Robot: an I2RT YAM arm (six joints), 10 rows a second.
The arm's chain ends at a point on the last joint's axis. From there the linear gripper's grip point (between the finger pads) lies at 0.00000 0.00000 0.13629 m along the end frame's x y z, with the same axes.
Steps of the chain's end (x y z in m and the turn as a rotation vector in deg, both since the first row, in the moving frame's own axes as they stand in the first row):
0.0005 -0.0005 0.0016 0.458 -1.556 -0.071
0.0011 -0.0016 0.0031 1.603 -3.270 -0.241
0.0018 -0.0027 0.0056 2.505 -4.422 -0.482
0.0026 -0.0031 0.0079 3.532 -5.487 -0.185
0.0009 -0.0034 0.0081 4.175 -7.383 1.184
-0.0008 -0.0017 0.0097 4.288 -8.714 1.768
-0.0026 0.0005 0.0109 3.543 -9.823 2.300
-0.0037 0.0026 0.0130 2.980 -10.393 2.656
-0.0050 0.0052 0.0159 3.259 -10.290 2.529
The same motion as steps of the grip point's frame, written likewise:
-0.0032 -0.0016 0.0015 0.458 -1.556 -0.071
-0.0067 -0.0054 0.0028 1.603 -3.270 -0.241
-0.0087 -0.0086 0.0051 2.505 -4.422 -0.482
-0.0104 -0.0115 0.0070 3.532 -5.487 -0.185
-0.0165 -0.0135 0.0066 4.175 -7.383 1.184
-0.0213 -0.0122 0.0077 4.288 -8.714 1.768
-0.0257 -0.0083 0.0086 3.543 -9.823 2.300
-0.0281 -0.0050 0.0106 2.980 -10.393 2.656
-0.0292 -0.0030 0.0135 3.259 -10.290 2.529

